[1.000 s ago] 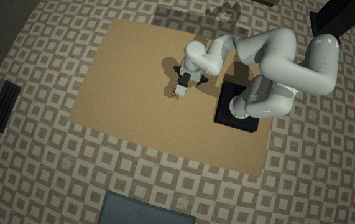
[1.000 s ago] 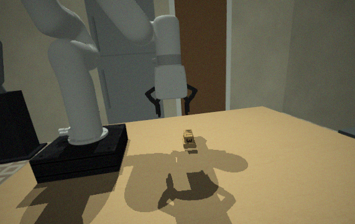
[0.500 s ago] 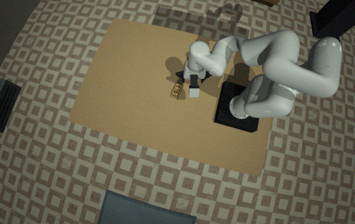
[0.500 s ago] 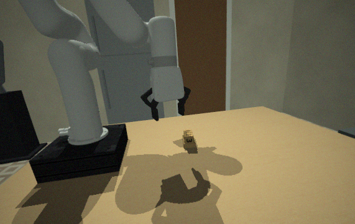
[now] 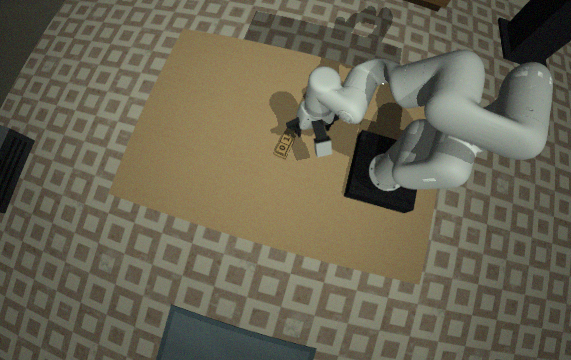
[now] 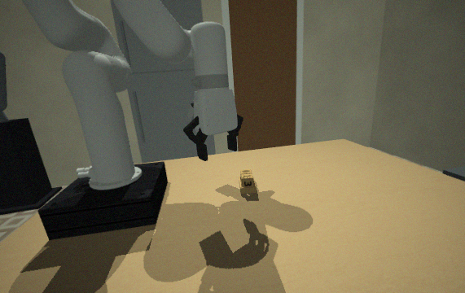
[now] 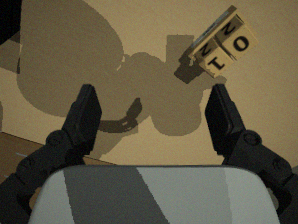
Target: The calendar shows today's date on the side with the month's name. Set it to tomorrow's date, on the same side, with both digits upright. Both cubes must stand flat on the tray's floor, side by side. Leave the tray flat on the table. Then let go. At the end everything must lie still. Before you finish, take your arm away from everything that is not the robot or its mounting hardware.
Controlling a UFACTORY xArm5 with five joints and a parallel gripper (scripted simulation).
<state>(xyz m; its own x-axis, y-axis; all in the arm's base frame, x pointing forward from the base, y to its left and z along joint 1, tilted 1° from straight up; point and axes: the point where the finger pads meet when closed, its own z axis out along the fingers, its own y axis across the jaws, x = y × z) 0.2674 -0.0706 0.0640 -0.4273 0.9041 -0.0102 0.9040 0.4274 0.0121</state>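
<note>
The wooden date cube lies 110 mm below my hand, 80 mm ahead of it and 20 mm to the left of it. Round my hand: wooden calendar tray: 120 mm below, 80 mm ahead, 30 mm to the left.
</note>
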